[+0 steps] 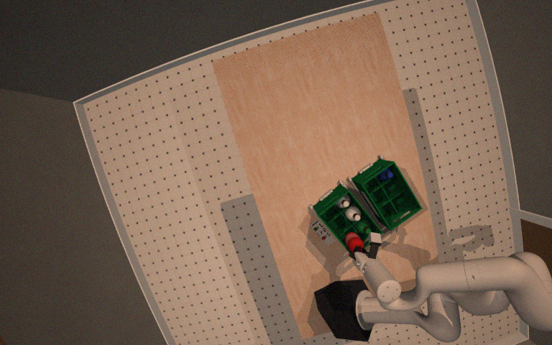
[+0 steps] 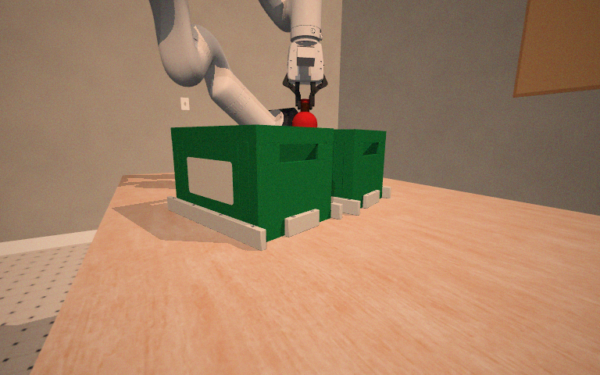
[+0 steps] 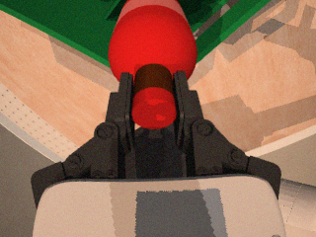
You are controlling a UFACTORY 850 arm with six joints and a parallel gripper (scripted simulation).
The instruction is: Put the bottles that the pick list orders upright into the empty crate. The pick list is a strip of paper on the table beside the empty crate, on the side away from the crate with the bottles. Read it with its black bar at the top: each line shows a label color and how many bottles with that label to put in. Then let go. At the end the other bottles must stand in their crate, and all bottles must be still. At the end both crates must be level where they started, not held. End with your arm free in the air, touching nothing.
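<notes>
My gripper is now 7 cm above the red bottle. From my hand the other things lie so: green bottle: 3 cm ahead, 9 cm to the right, 17 cm below; then pick list: 5 cm ahead, 11 cm to the left, 26 cm below; then blue bottle: 24 cm ahead, 28 cm to the right, 17 cm below.
</notes>
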